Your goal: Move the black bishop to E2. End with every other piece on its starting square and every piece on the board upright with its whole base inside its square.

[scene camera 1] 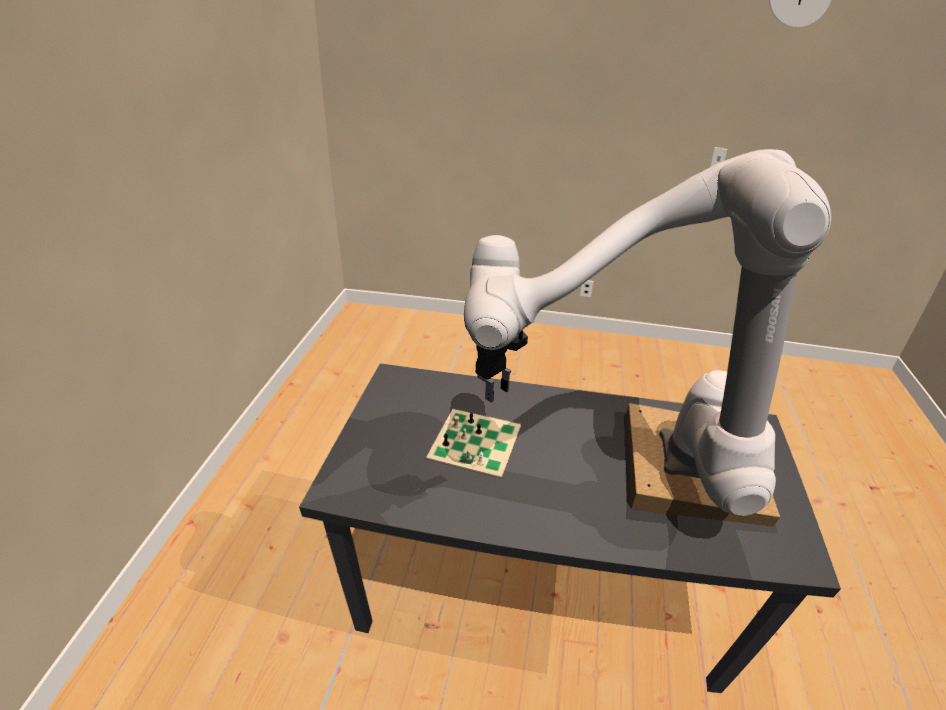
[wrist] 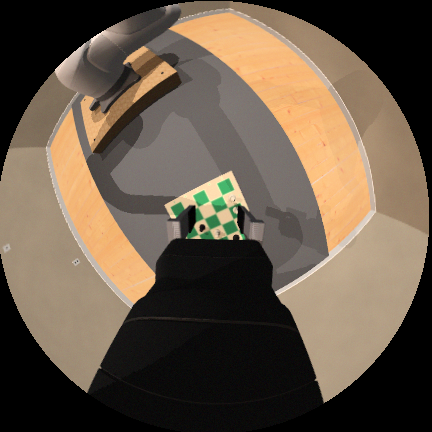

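Pixels of known places: gripper, between the fingertips: [scene camera 1: 496,395] [wrist: 216,213]; arm's base, origin of its link: [scene camera 1: 692,456] [wrist: 116,85].
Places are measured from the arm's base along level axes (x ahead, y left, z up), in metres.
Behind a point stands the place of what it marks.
Observation:
The chessboard [scene camera 1: 515,426] @(x 0.515, y -0.058, z -0.037 m) [wrist: 213,192] @(x 0.550, y 0.073, z -0.037 m) has green and cream squares and lies on the dark table. Three black pieces show in the scene view: one near the back edge [scene camera 1: 471,418] @(x 0.648, y -0.048, z -0.024 m), one slightly nearer the middle [scene camera 1: 479,429] @(x 0.615, y -0.007, z -0.024 m), and one at the left [scene camera 1: 446,440] @(x 0.697, y 0.063, z -0.020 m). They are too small to tell which is the bishop. In the wrist view two black pieces [wrist: 202,228] @(x 0.618, y -0.004, z -0.016 m) [wrist: 236,237] @(x 0.695, y 0.064, z -0.023 m) show near the gripper body, which hides part of the board. My gripper [scene camera 1: 497,392] @(x 0.557, y 0.081, z 0.189 m) [wrist: 216,213] @(x 0.557, y 0.081, z 0.189 m) is open and empty, well above the board's back side.
Pale pieces [scene camera 1: 456,421] @(x 0.687, y -0.018, z -0.017 m) [scene camera 1: 463,434] @(x 0.656, y 0.024, z -0.024 m) [scene camera 1: 480,458] @(x 0.588, y 0.112, z -0.018 m) [wrist: 233,199] @(x 0.587, y 0.110, z 0.006 m) [wrist: 218,233] @(x 0.659, y 0.023, z -0.030 m) stand among the black ones, and a greyish piece [scene camera 1: 468,457] @(x 0.623, y 0.107, z -0.028 m) is near the front edge. The arm's base sits on a wooden block [scene camera 1: 645,473] @(x 0.144, y 0.105, z 0.015 m) [wrist: 170,80] @(x 0.172, y 0.155, z -0.006 m) on the table [scene camera 1: 565,489] @(x 0.347, y 0.151, z -0.044 m) [wrist: 150,165] @(x 0.375, y -0.044, z -0.043 m).

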